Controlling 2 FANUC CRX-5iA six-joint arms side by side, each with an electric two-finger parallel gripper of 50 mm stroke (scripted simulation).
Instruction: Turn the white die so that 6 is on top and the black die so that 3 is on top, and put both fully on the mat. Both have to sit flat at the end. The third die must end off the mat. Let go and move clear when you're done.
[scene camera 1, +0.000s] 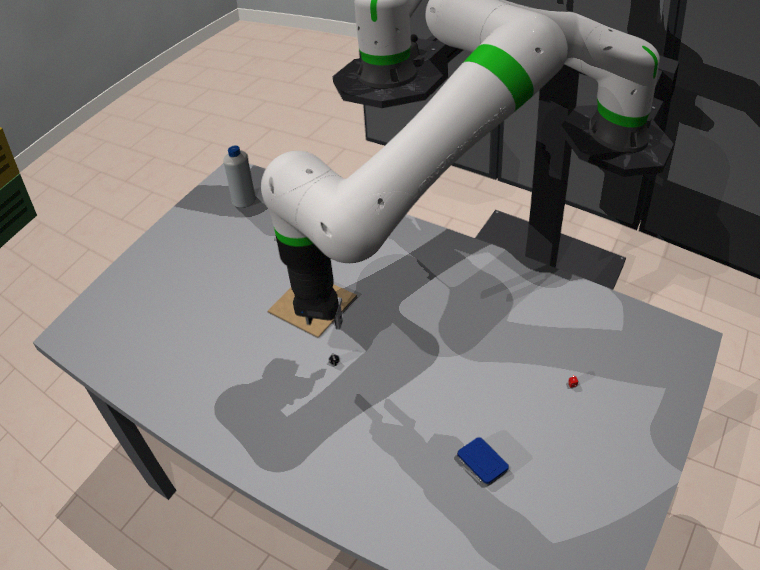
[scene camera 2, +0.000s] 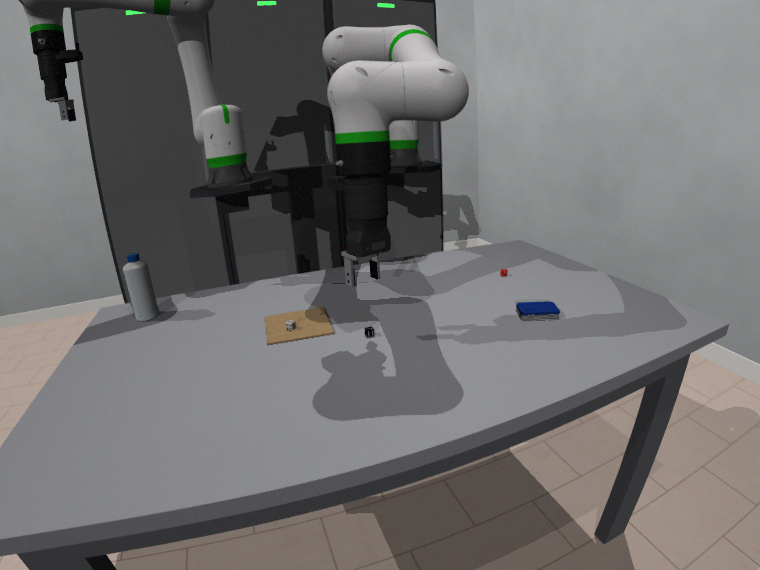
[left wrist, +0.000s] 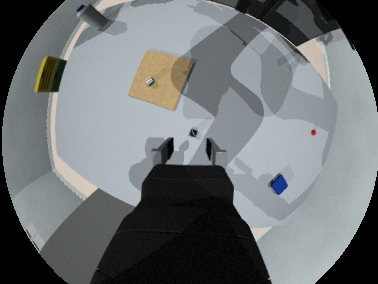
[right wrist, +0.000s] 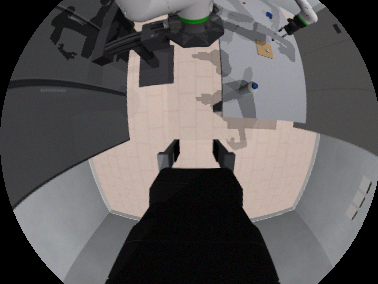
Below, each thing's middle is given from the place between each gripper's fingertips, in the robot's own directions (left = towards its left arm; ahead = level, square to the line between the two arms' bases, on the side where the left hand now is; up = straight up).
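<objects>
From my left hand (scene camera 2: 363, 281), the tan mat (scene camera 2: 310, 323) is 12 cm behind, 12 cm to the right and 13 cm below. The blue-topped box (scene camera 1: 477, 456) is 9 cm ahead of that same left hand, 37 cm to the left of it and 12 cm below it, while the grey bottle (scene camera 2: 136, 271) is 36 cm behind the hand, 49 cm to the right of it and 5 cm below it.
My right hand (scene camera 2: 69, 120), now, that's 19 cm to the right of the grey bottle, 32 cm short of it and 49 cm above it. The tan mat is 56 cm to the left of my right hand, 56 cm ahead of it and 57 cm below it, and the blue-topped box is 105 cm to the left of my right hand, 77 cm ahead of it and 56 cm below it.
</objects>
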